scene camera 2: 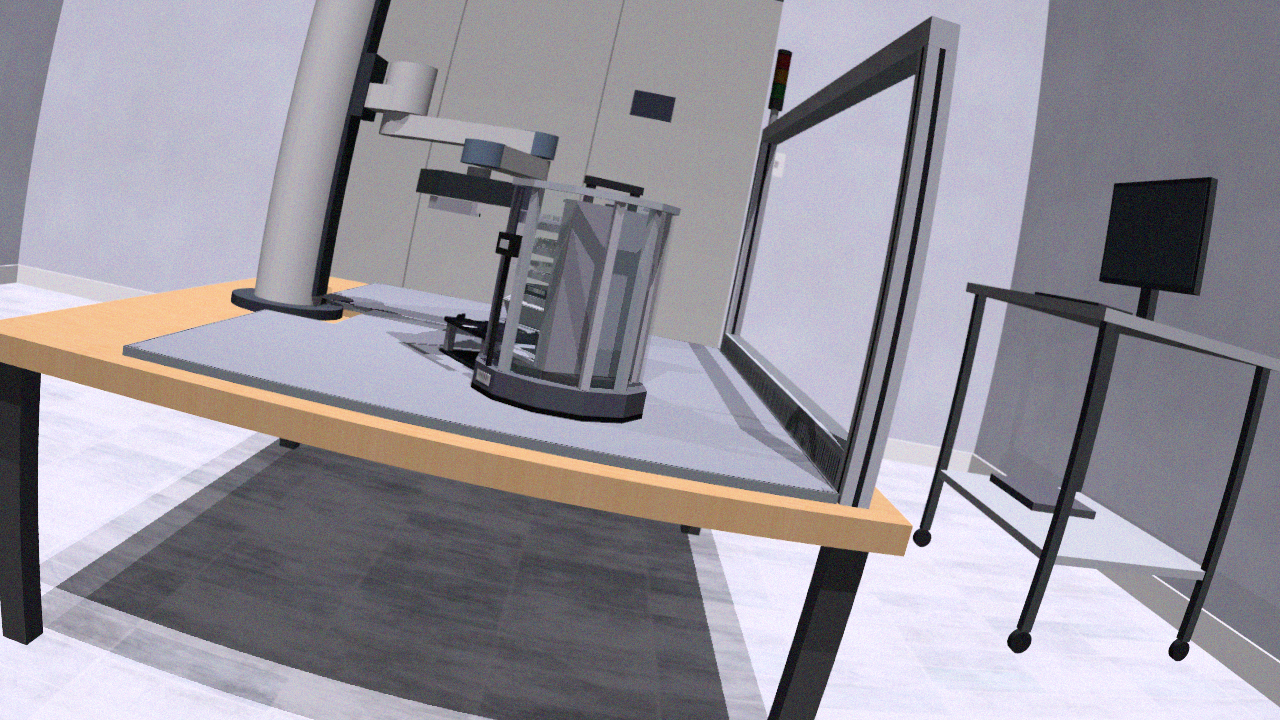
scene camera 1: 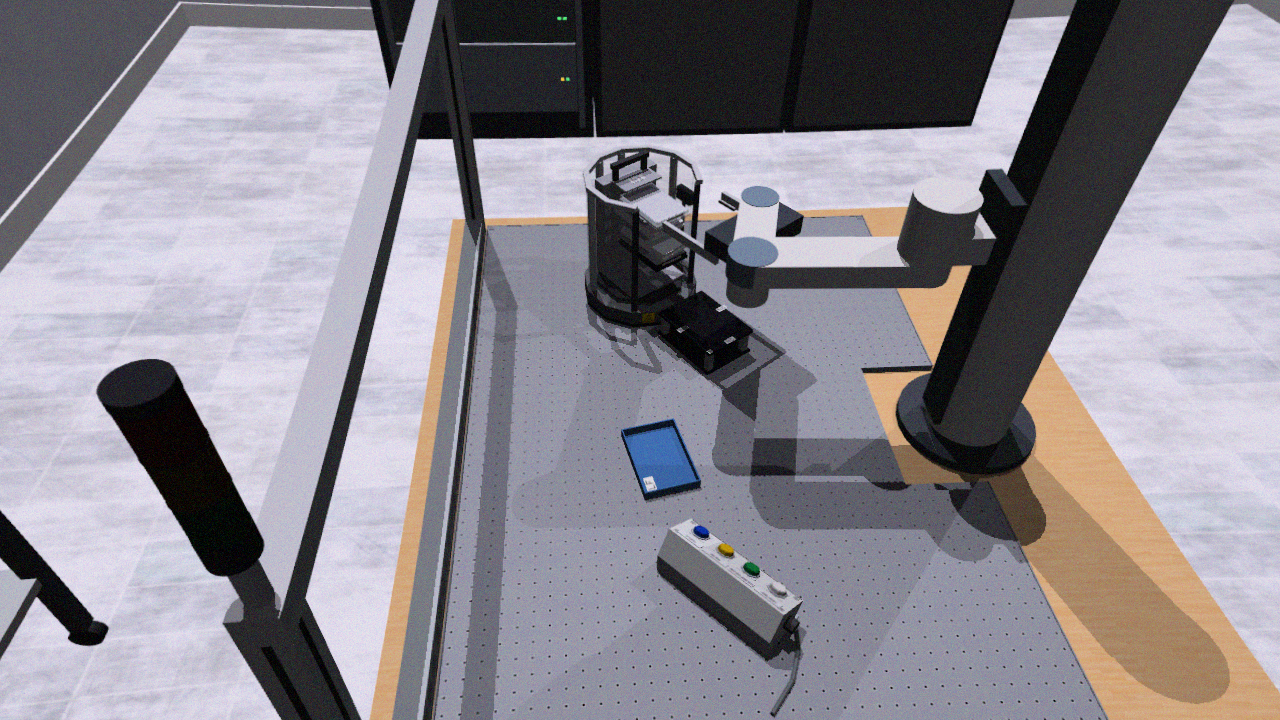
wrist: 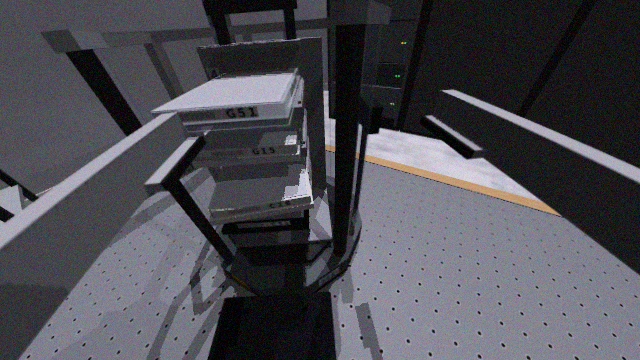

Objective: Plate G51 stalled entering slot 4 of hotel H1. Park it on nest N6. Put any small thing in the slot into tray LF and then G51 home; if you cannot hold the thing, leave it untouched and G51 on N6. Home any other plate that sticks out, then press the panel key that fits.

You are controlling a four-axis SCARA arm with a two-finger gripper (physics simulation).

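Frame: origin at the arm's base, x right, y ahead, z up, level; centimetres.
Where they show: gripper, fingertip midpoint: (scene camera 2: 522, 217) (scene camera 1: 693, 210) (wrist: 315, 115); arm's base at its link origin: (scene camera 2: 286, 308) (scene camera 1: 962, 423).
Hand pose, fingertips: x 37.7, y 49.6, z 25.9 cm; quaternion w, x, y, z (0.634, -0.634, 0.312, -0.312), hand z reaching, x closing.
Each offset is from my fingertips to the top centre of the thing.
Plate G51 @(dx +1.6, dy +8.0, dz +1.0 cm) (scene camera 1: 660, 207) (wrist: 240, 95) is pale and sticks out near the top of hotel H1 (scene camera 1: 617, 308) (scene camera 2: 559, 398) (wrist: 348, 140). My gripper (scene camera 1: 695, 210) (wrist: 315, 115) is open and empty, in front of the hotel. In the wrist view its left finger overlaps G51's left front corner; its right finger is well right of a dark hotel post. Plate G15 @(dx +2.9, dy +8.9, dz -2.5 cm) (wrist: 272, 150) is below G51, and a lower plate @(dx +1.0, dy +7.4, dz -5.4 cm) (wrist: 260, 192) looks slightly tilted. No small thing can be made out in the slot. Black nest N6 @(dx -13.0, dy -2.0, dz -17.7 cm) (scene camera 1: 707, 326) (wrist: 275, 325) stands at the hotel's foot.
The blue tray @(dx -44.8, dy +10.2, dz -22.9 cm) (scene camera 1: 662, 456) lies on the perforated board. The key panel @(dx -72.4, dy +1.9, dz -16.3 cm) (scene camera 1: 725, 586) has blue, yellow, green and white keys and a cable. The arm's column (scene camera 1: 1011, 223) (scene camera 2: 308, 161) stands on one side, a framed guard (scene camera 1: 375, 268) (scene camera 2: 904, 268) on the other.
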